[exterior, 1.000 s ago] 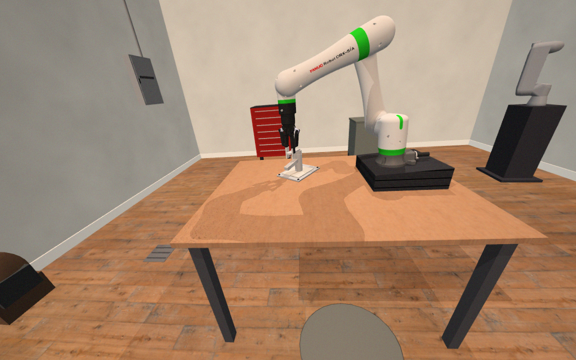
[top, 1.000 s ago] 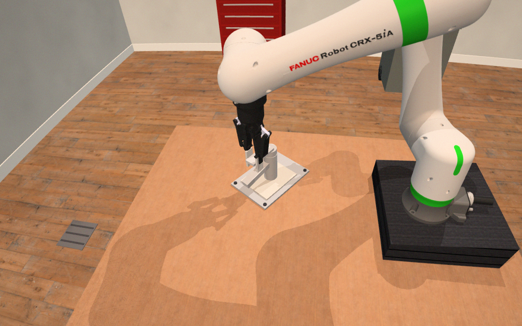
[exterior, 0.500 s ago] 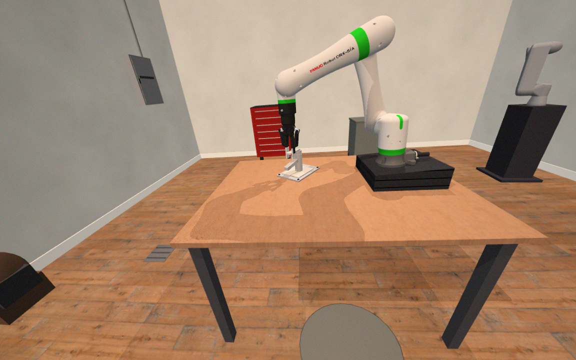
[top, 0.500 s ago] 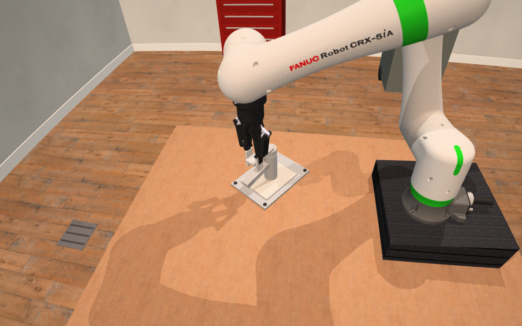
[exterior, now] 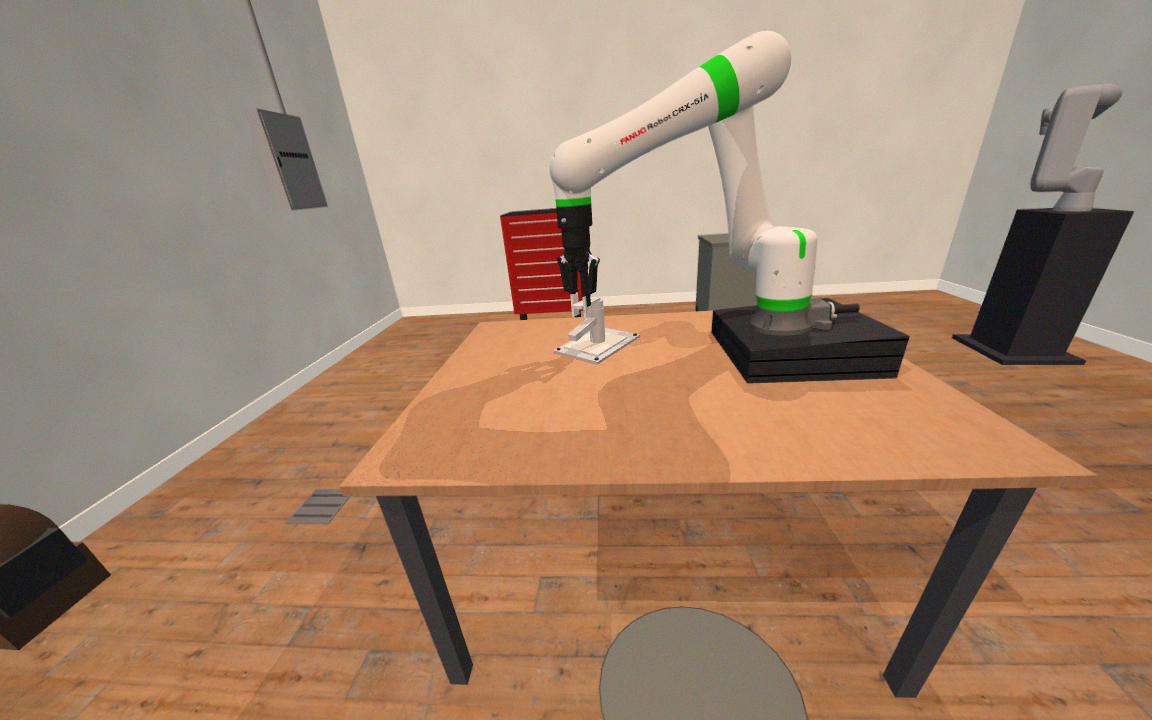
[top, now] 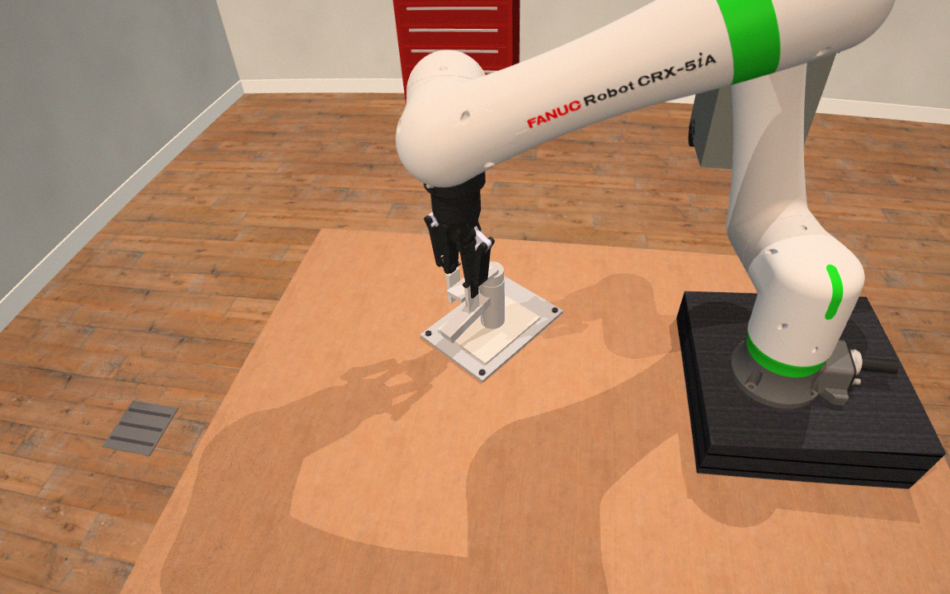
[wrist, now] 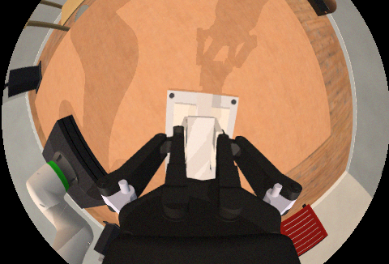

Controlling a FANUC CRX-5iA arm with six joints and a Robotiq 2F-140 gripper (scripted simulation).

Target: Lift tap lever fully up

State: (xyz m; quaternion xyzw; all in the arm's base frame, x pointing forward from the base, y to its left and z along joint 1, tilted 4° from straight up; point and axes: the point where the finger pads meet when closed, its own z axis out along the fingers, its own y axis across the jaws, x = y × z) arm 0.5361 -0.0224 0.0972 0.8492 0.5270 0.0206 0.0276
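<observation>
My gripper is now 1 cm past the lever and 3 cm to the left of it. Also, from my hand: tap 2 cm behind, 5 cm to the right, 5 cm below.
</observation>
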